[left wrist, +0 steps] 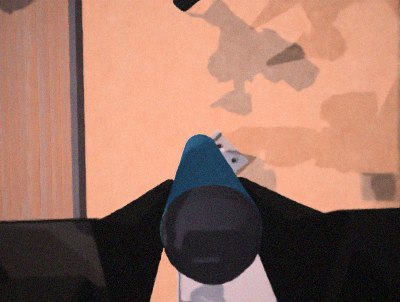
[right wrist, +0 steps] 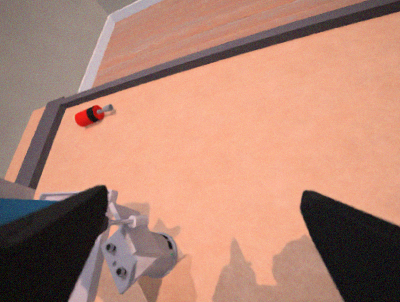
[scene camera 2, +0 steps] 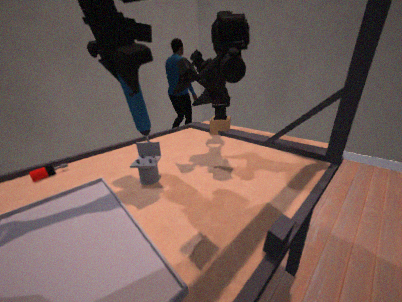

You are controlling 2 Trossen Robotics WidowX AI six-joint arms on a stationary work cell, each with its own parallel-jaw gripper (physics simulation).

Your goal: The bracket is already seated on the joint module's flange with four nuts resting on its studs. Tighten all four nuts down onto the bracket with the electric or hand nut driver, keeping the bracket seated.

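Places are measured from the left arm's base along level axes (x ahead, y left, z up), in centimetres.
Pixels of known places: left gripper, fingertip midpoint: [left wrist: 205, 184] [scene camera 2: 132, 90]; right gripper, fingertip midpoint: [right wrist: 206, 197] [scene camera 2: 183, 100]; right arm's base, link origin: [scene camera 2: 220, 118].
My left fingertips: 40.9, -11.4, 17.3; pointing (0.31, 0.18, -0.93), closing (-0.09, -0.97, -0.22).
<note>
Ahead of a thing's pixels: the offset from my left fingertips to its top centre, as dx, dy, dz.
My left gripper [scene camera 2: 131, 84] [left wrist: 205, 184] is shut on the blue electric nut driver @(+1.4, +1.2, +6.0) [scene camera 2: 135, 109] [left wrist: 200, 160] [right wrist: 22, 209], held tilted with its bit downward. The driver's socket @(+3.7, +3.2, -12.8) [right wrist: 138, 221] is close beside the bracket's upright plate; contact is unclear. The grey bracket [scene camera 2: 148, 149] [left wrist: 238, 160] [right wrist: 119, 257] sits on the round joint module @(+0.4, +0.8, -18.6) [scene camera 2: 149, 176] [right wrist: 164, 254]. Two nuts @(-2.0, +1.2, -18.4) [right wrist: 110, 247] @(+0.1, -1.7, -18.4) [right wrist: 121, 271] show on the bracket; the others are hard to make out. My right gripper [right wrist: 206, 197] is open and empty, above and beside the bracket. The red hand driver @(-18.0, +31.4, -22.6) [scene camera 2: 40, 174] [right wrist: 90, 116] lies on the table.
A grey tray @(-22.5, -7.7, -24.4) [scene camera 2: 146, 239] lies at the lower left in the scene view. Dark frame rails [scene camera 2: 303, 147] [left wrist: 76, 110] [right wrist: 240, 49] edge the table, with an upright post [scene camera 2: 356, 80] at the right. A yellowish block @(+52.2, +9.5, -18.4) [scene camera 2: 220, 125] is at the far edge. A person [scene camera 2: 176, 75] stands beyond the table.
</note>
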